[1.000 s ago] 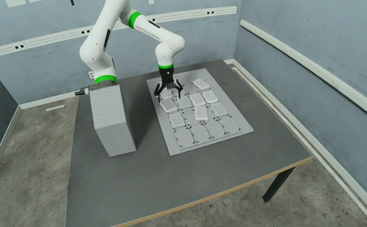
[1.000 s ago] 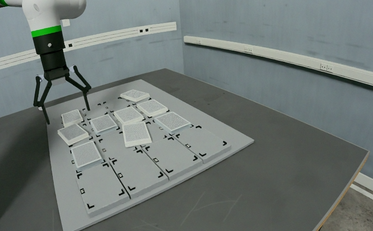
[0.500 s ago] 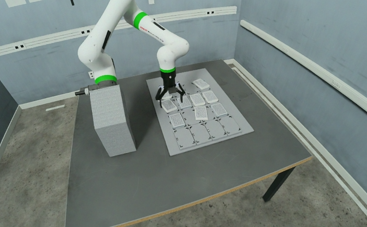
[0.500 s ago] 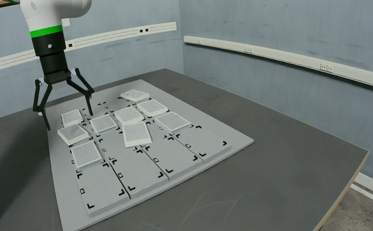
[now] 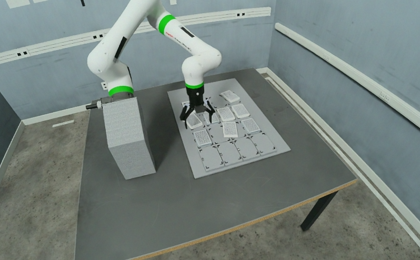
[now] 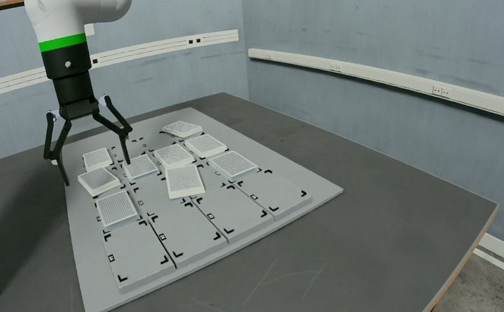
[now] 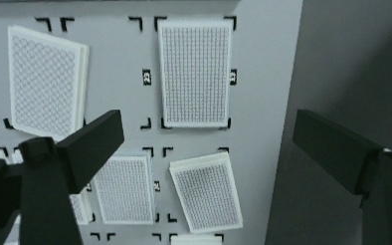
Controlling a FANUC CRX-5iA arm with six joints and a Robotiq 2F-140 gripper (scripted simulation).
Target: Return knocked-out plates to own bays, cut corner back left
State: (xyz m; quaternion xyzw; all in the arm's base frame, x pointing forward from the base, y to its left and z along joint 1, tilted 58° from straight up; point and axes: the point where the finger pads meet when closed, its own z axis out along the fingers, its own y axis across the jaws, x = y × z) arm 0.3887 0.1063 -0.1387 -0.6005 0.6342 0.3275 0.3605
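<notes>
The 384-well plate is 10 cm below my hand, 3 cm to the right of it and 1 cm ahead of it. The rest, counted from my hand: bay label (29 cm ahead, 11 cm below, 3 cm to the right); label 22 (14 cm to the left, 11 cm below, 7 cm ahead).
</notes>
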